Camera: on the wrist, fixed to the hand. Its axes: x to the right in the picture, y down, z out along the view.
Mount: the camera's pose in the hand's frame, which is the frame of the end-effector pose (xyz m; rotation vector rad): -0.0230 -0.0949 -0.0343 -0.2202 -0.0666 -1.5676
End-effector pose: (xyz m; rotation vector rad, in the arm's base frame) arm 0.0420 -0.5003 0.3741 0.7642 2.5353 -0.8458
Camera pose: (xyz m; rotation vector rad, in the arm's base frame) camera -0.0016 -0.5512 0.4529 1.4444 -2.6030 0.7896
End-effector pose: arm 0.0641 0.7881 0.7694 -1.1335 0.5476 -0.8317
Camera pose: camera -0.0032 0.7697 0.8459 -1.7303 -0.4810 -2.0614
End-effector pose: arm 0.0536 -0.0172 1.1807 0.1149 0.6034 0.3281
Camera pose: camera 0.0416 -0.1139 1.1459 -0.5535 0.4379 -1.1239
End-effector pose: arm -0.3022 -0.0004 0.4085 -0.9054 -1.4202 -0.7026
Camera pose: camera -0.3671 -0.0803 0.3979 0.2527 -1.9934 -1.9850
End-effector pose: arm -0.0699 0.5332 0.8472 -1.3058 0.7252 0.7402
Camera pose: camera -0.0075 0.4871 0.9157 -1.5656 -0.5324 -0.4385
